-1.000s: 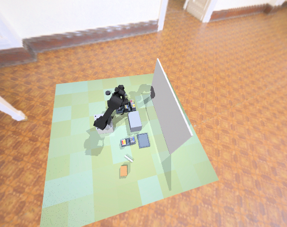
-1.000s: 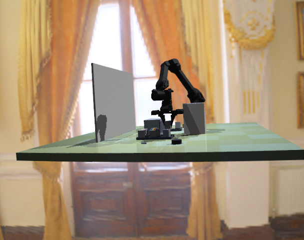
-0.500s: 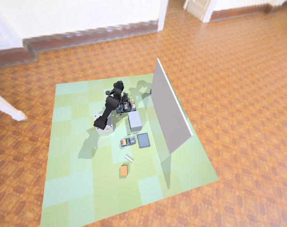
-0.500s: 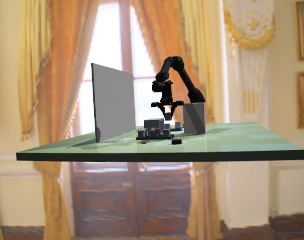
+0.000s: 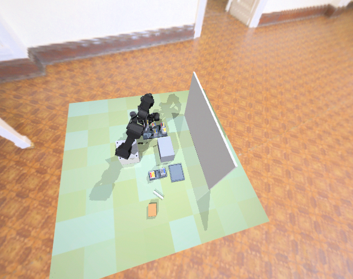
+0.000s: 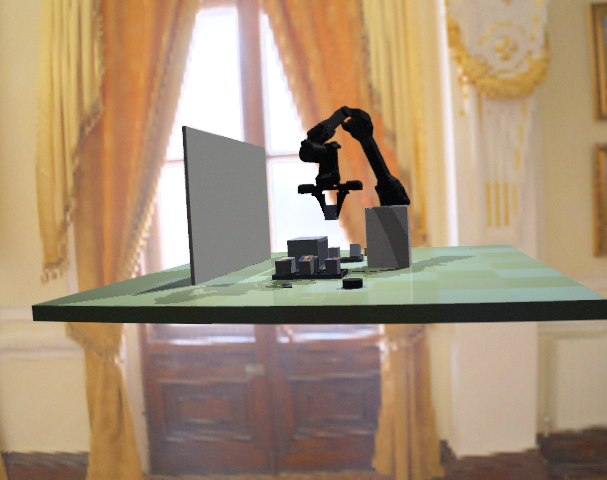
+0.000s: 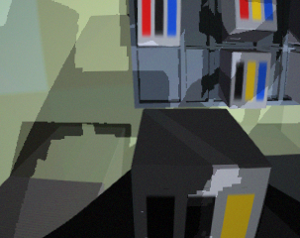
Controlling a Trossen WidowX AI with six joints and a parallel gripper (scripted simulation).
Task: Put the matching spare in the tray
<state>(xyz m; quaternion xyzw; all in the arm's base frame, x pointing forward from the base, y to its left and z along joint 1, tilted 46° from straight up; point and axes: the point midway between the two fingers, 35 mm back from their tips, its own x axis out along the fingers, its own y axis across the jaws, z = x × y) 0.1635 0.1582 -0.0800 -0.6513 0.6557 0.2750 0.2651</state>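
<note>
Right now my gripper tip is 340 mm to the left of the blue-grey tray, 180 mm short of it and 170 mm above it. The rest, counted from my gripper tip: spare (20 mm above); mounted unit (150 mm to the right, 120 mm below, 120 mm ahead); dark piece (220 mm to the left, 170 mm below, 80 mm ahead).
</note>
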